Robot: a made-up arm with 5 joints. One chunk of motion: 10 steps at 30 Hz.
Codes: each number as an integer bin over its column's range. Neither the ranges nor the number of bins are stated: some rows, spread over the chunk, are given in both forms.
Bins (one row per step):
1: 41 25 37 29 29
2: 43 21 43 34 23
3: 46 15 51 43 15
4: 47 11 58 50 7
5: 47 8 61 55 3
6: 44 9 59 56 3
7: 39 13 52 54 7
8: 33 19 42 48 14
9: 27 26 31 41 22
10: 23 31 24 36 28
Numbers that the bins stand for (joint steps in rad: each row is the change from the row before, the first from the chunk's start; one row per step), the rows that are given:
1: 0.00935 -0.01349 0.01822 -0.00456 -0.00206
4: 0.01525 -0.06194 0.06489 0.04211 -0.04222
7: 0.00738 -0.05502 0.05156 0.05100 -0.04222
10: -0.00837 0.00727 -0.01067 0.01100 -0.00389
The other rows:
2: 0.01132 -0.02733 0.03156 0.00656 -0.01302
3: 0.01427 -0.04810 0.04933 0.02656 -0.02762
5: 0.01525 -0.07232 0.07156 0.05322 -0.04952
6: 0.01230 -0.06886 0.06711 0.05544 -0.04952
8: 0.00148 -0.03425 0.02933 0.03767 -0.02944
9: -0.00443 -0.01003 0.00489 0.02211 -0.01484

